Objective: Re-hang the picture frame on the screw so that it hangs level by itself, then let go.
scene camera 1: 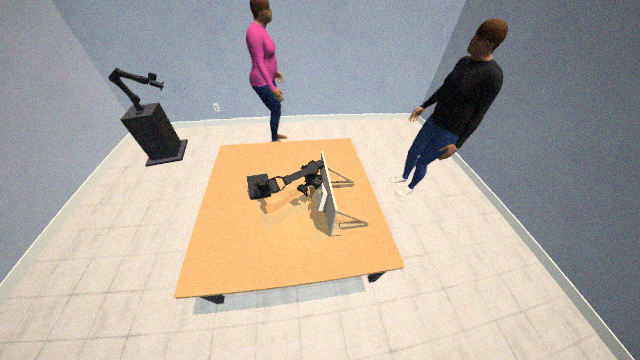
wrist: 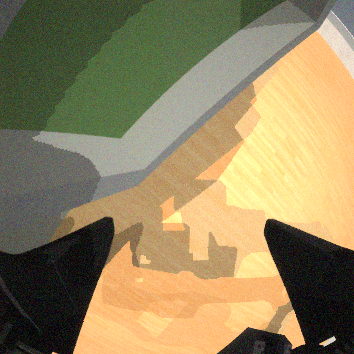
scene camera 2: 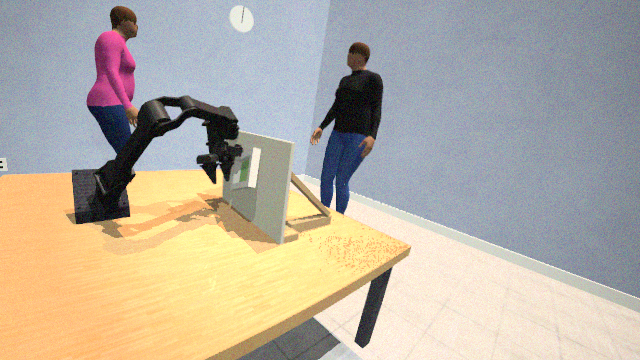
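Pixels of known places: gripper, fingertip midpoint: [scene camera 1: 311, 193] [wrist: 191, 227] [scene camera 2: 221, 182]; arm's base, origin of the base link: [scene camera 1: 261, 187] [scene camera 2: 107, 193].
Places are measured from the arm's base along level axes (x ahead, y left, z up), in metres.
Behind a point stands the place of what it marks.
The picture frame [scene camera 1: 323, 198] @(x 0.351, y -0.329, z 0.168 m) [scene camera 2: 255, 167] @(x 0.348, y -0.338, z 0.141 m) [wrist: 170, 120] @(x 0.362, y -0.227, z 0.059 m), with a pale border and a green picture, is at the front face of the upright grey panel [scene camera 1: 331, 215] [scene camera 2: 272, 190] [wrist: 30, 215]. It is above the table top; whether it is level or borne by the screw cannot be told. The screw does not show. My gripper [scene camera 1: 308, 192] @(x 0.321, y -0.186, z 0.055 m) [scene camera 2: 220, 181] @(x 0.321, y -0.186, z 0.055 m) [wrist: 191, 227] @(x 0.321, y -0.186, z 0.055 m) is open and empty, fingers pointing down, in front of the panel and beside the frame's far side in the second scene view. In the wrist view the frame lies beyond the fingertips at the upper left.
Angled wooden braces [scene camera 1: 354, 221] @(x 0.551, y -0.423, z -0.039 m) [scene camera 2: 310, 195] @(x 0.511, y -0.446, z 0.058 m) stand behind the panel on the table [scene camera 1: 240, 260] @(x -0.190, y -0.459, z -0.078 m) [scene camera 2: 150, 300] @(x -0.010, y -0.480, z -0.078 m). A person in pink [scene camera 1: 262, 55] [scene camera 2: 112, 70] and a person in black [scene camera 1: 465, 95] [scene camera 2: 357, 102] stand beyond the table. Another arm on a dark pedestal [scene camera 1: 152, 132] stands at the left.
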